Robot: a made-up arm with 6 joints. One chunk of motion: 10 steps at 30 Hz.
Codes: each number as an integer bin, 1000 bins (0 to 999) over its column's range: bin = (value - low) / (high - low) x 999, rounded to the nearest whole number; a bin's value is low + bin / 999 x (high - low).
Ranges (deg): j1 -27..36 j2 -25..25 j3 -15..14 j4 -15..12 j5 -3..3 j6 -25..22
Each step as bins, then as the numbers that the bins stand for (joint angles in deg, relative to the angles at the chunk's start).
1 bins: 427 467 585 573 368 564
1 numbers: -0.07 -1.63 1.98 0.49 -0.79 1.53
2 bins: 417 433 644 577 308 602
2 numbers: -0.70 -3.33 3.69 0.59 -1.15 3.32
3 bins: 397 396 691 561 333 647
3 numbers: -1.96 -5.18 5.06 0.16 -1.00 5.44
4 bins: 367 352 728 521 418 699
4 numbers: -3.86 -7.38 6.13 -0.92 -0.49 7.89
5 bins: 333 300 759 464 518 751
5 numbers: -6.00 -9.98 7.03 -2.46 0.11 10.33
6 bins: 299 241 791 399 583 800
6 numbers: -8.14 -12.94 7.96 -4.22 0.50 12.64
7 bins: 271 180 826 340 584 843
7 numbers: -9.91 -15.99 8.98 -5.81 0.51 14.66
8 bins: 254 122 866 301 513 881
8 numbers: -10.98 -18.89 10.14 -6.86 0.08 16.45
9 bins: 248 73 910 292 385 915
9 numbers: -11.36 -21.35 11.42 -7.11 -0.69 18.05
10 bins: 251 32 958 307 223 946
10 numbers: -11.17 -23.40 12.81 -6.70 -1.66 19.51
